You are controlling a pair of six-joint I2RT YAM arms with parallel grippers.
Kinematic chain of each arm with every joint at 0, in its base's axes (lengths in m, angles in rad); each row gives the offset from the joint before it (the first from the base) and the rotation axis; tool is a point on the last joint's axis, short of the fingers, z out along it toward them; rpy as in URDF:
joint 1: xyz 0 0 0.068 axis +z
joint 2: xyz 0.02 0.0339 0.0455 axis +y
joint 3: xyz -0.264 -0.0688 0 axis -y
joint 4: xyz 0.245 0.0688 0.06 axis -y
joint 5: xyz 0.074 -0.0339 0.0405 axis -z
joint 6: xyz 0.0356 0 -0.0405 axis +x
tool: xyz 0 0 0 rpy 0 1.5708 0
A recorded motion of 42 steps. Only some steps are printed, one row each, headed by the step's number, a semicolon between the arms.
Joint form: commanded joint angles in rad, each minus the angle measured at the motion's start. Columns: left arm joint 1, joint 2, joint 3, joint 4, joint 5, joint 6; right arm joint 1, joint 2, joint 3, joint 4, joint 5, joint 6.
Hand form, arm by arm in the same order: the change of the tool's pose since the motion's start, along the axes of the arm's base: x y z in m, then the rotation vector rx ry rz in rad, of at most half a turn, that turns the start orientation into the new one. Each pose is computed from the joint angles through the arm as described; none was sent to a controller.
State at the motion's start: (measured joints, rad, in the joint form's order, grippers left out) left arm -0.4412 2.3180 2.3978 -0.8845 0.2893 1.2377; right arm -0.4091 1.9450 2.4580 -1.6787 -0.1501 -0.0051
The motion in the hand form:
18: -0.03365 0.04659 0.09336 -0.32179 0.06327 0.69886; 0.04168 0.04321 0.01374 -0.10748 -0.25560 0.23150
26: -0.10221 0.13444 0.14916 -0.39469 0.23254 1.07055; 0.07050 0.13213 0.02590 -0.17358 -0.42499 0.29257
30: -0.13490 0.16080 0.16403 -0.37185 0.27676 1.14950; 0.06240 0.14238 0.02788 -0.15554 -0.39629 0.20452
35: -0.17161 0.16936 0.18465 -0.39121 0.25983 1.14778; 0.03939 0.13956 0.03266 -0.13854 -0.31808 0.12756
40: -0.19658 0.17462 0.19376 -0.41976 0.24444 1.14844; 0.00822 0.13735 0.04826 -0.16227 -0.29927 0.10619
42: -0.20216 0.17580 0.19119 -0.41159 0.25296 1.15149; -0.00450 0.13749 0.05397 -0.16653 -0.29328 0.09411
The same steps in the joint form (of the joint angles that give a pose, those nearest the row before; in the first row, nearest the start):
18: 0.0370 -0.1991 0.0111 -0.0340 -0.3017 -0.6794; 0.1503 0.0042 0.0008 0.2666 -0.0267 -0.0805
26: 0.1789 -0.4143 0.0110 -0.3914 -0.3429 -0.9499; 0.4082 0.0106 0.0007 0.4639 0.1301 0.0382
30: 0.2300 -0.4909 0.0112 -0.5299 -0.3429 -0.9716; 0.4414 -0.0038 0.0008 0.4234 0.1965 0.1408
35: 0.2323 -0.5814 0.0053 -0.5909 -0.3429 -0.9739; 0.4391 -0.0439 0.0008 0.3052 0.2319 0.2136
40: 0.2323 -0.6656 -0.0510 -0.5913 -0.3422 -0.9857; 0.4387 -0.1118 0.0007 0.2205 0.2644 0.2186
42: 0.2323 -0.6951 -0.0950 -0.5882 -0.3422 -0.9861; 0.4418 -0.1389 0.0007 0.1873 0.2770 0.2289

